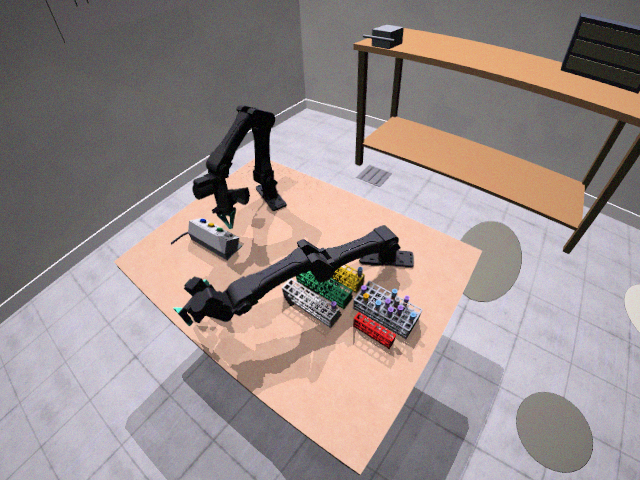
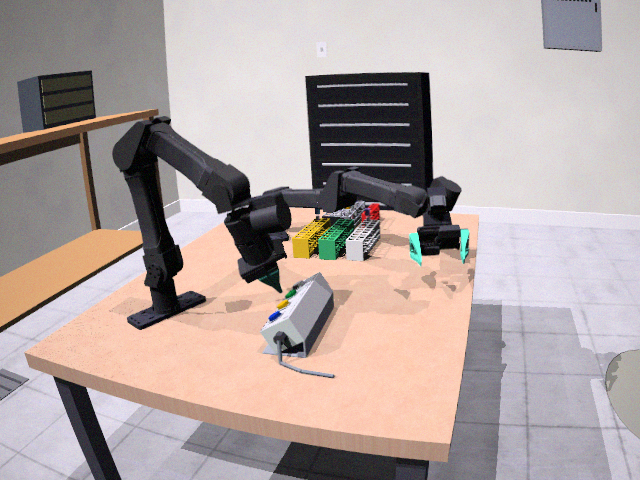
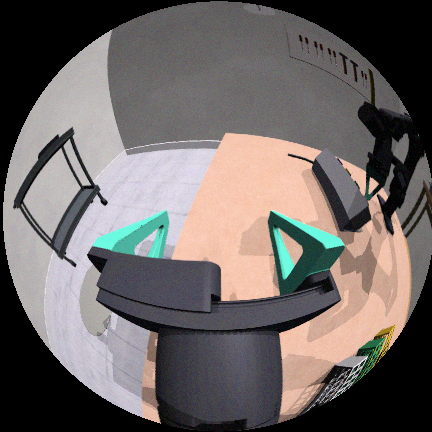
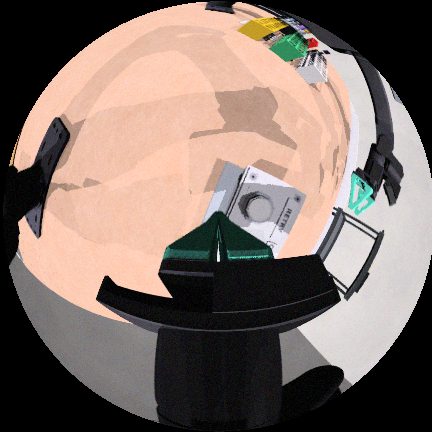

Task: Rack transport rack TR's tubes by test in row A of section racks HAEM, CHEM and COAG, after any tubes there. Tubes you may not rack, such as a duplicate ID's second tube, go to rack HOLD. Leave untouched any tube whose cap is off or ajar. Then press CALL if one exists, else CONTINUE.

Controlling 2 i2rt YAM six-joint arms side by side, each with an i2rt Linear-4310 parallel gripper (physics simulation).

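Seen in the pictures: left gripper, fingertip midpoint: (image 1: 184,298) (image 2: 442,263) (image 3: 218,215) (image 4: 352,211); right gripper, fingertip midpoint: (image 1: 231,228) (image 2: 281,291) (image 3: 366,198) (image 4: 218,216); left arm's base at its link origin: (image 1: 386,258) (image 2: 274,232); right arm's base at its link origin: (image 1: 270,196) (image 2: 167,311) (image 3: 384,212) (image 4: 38,182).
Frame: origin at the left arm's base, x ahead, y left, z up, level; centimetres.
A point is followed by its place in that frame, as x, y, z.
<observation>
A grey button box (image 1: 206,240) @(3.6, -68.6, 4.9) (image 2: 315,304) @(3.3, -68.3, 5.6) (image 4: 290,192) @(4.3, -58.1, 7.4) has blue (image 1: 203,221) @(-4.3, -72.6, 7.1) (image 2: 274,315) @(-5.3, -74.0, 7.0), yellow (image 1: 210,224) @(-3.1, -69.0, 6.9) (image 2: 282,304) @(-3.3, -69.5, 7.0) and green (image 1: 219,228) @(-1.0, -64.1, 7.3) (image 2: 291,293) @(-1.1, -65.3, 7.2) buttons, plus a grey one (image 4: 258,206) @(0.7, -59.4, 6.8) near the label RETRY. My right gripper (image 1: 230,226) @(-2.8, -60.2, 5.7) (image 2: 280,291) @(-2.8, -60.2, 5.7) (image 4: 218,216) @(-2.8, -60.2, 5.7) is shut and empty, above the box near its green and grey buttons. My left gripper (image 2: 442,263) @(32.3, -63.8, 9.1) (image 3: 218,215) @(32.3, -63.8, 9.1) is open and empty near the table edge. White (image 2: 355,250) @(19.5, -33.1, 3.0), green (image 2: 327,250) @(12.4, -29.9, 2.7) and yellow (image 2: 301,249) @(5.7, -26.3, 2.5) racks stand side by side. The white rack holds a purple-capped tube (image 1: 333,305) @(27.9, -16.2, 9.2); the yellow rack holds a blue-capped tube (image 1: 360,270) @(13.9, -9.2, 9.2). Rack labels are unreadable.
A grey rack (image 1: 410,330) @(31.5, 7.5, 4.7) holds several purple-, blue- and orange-capped tubes. A red rack (image 1: 373,331) @(32.0, -3.5, 3.1) stands beside it, with no tube seen in it. My left arm (image 1: 273,271) @(26.8, -33.0, 21.8) reaches over the table past the section racks. A cable (image 2: 310,373) @(-0.6, -85.4, 0.4) runs from the button box.
</observation>
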